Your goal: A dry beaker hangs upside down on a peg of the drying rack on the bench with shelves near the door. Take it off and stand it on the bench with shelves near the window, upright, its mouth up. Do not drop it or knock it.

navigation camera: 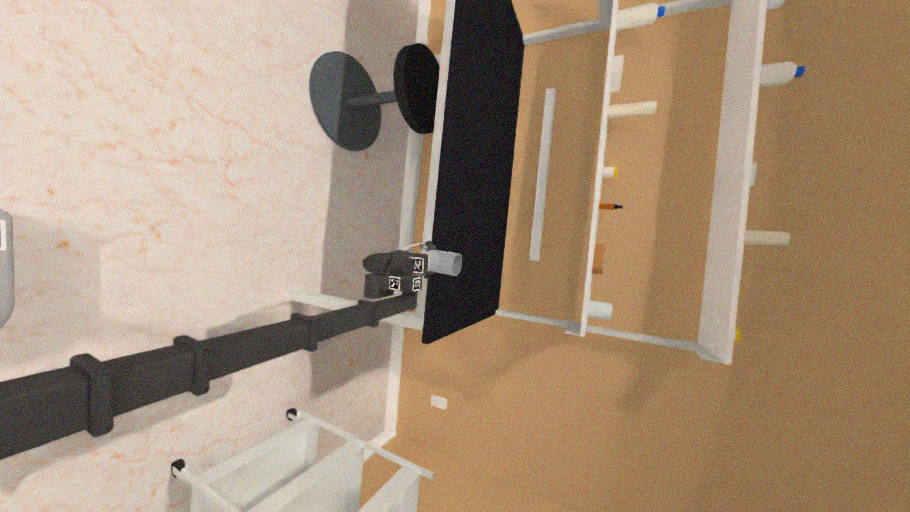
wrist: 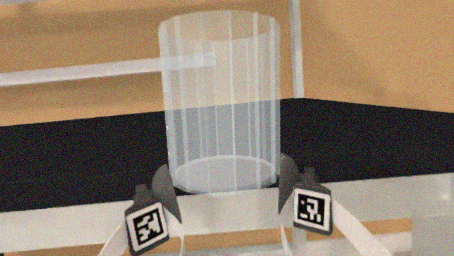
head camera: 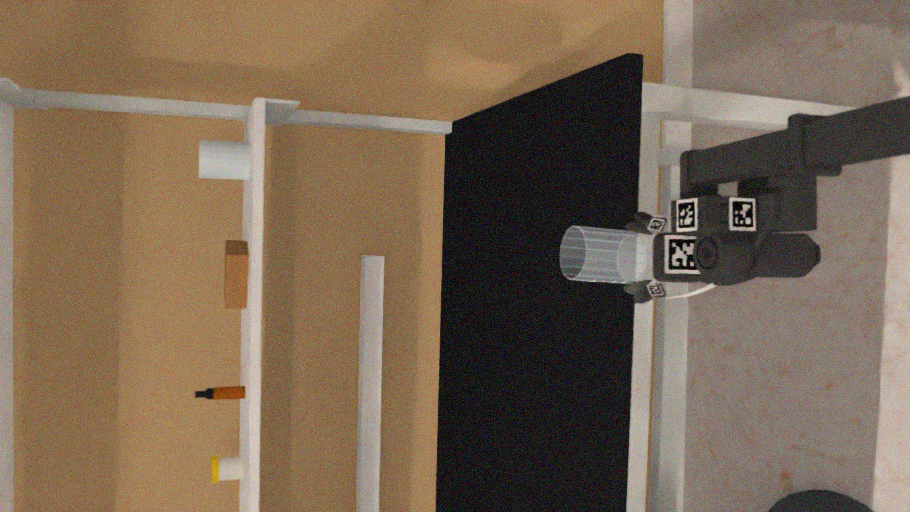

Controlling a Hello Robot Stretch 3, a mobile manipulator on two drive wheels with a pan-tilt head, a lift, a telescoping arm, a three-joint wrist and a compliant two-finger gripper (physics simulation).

clear beaker: navigation camera; wrist; head camera 591, 254
same spot on clear beaker: [wrist: 220, 74] = [navigation camera: 443, 263]
